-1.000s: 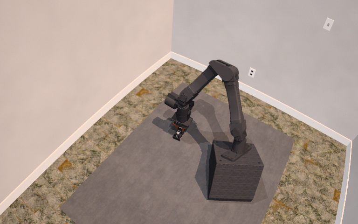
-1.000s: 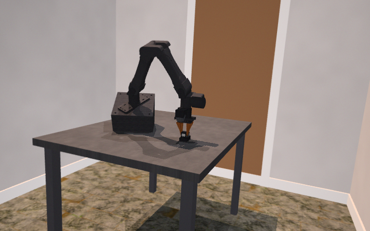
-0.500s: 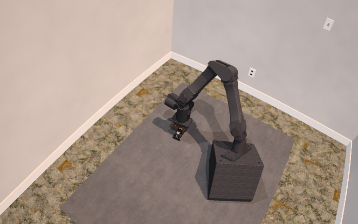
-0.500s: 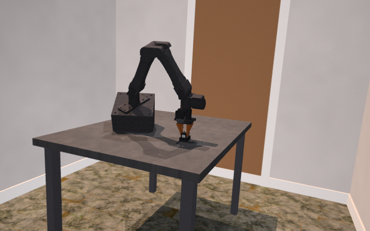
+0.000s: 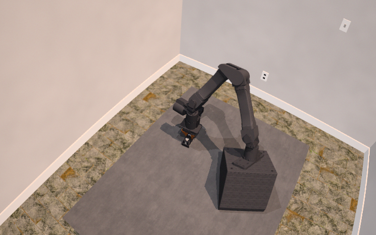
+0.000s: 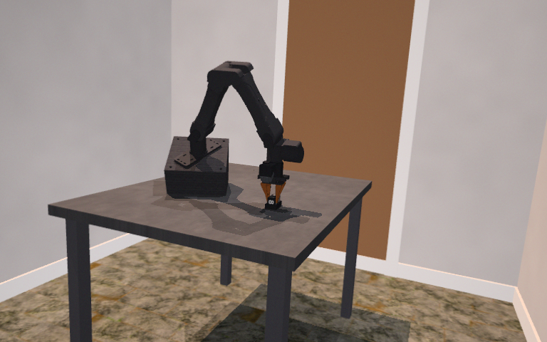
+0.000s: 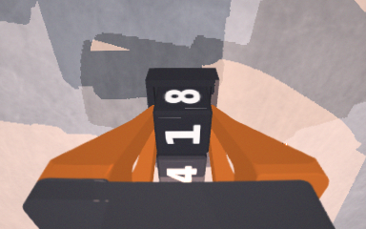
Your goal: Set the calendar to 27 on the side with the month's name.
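Right now my hand is right at the black digit cube. Round my hand: black tray (2 cm to the left, 2 cm below, 1 cm behind); then black cube (3 cm to the left, 1 cm behind).
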